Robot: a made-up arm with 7 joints. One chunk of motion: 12 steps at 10 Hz.
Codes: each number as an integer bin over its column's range. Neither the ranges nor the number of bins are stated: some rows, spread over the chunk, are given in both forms.
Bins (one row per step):
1: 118 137 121 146 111 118 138
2: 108 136 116 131 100 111 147
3: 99 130 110 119 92 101 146
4: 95 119 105 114 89 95 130
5: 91 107 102 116 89 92 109
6: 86 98 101 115 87 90 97
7: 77 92 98 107 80 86 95
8: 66 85 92 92 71 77 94
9: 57 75 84 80 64 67 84
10: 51 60 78 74 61 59 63
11: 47 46 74 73 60 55 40
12: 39 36 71 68 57 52 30
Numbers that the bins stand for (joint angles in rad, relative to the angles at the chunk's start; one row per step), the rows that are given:
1: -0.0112 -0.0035 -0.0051 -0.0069 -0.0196 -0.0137 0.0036
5: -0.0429 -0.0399 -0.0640 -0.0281 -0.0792 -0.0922 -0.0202
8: -0.0724 -0.0667 -0.0950 -0.0451 -0.1279 -0.1375 -0.0326
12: -0.1041 -0.1262 -0.1600 -0.0620 -0.1658 -0.2130 -0.0853
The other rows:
2: -0.0229 -0.0047 -0.0206 -0.0175 -0.0494 -0.0348 0.0111
3: -0.0335 -0.0120 -0.0392 -0.0260 -0.0711 -0.0650 0.0102
4: -0.0382 -0.0253 -0.0547 -0.0295 -0.0792 -0.0831 -0.0029
6: -0.0488 -0.0509 -0.0671 -0.0288 -0.0846 -0.0982 -0.0301
7: -0.0594 -0.0582 -0.0764 -0.0345 -0.1035 -0.1103 -0.0318
9: -0.0829 -0.0788 -0.1198 -0.0535 -0.1468 -0.1677 -0.0408
10: -0.0900 -0.0971 -0.1384 -0.0578 -0.1549 -0.1918 -0.0581
11: -0.0947 -0.1141 -0.1507 -0.0585 -0.1576 -0.2039 -0.0771

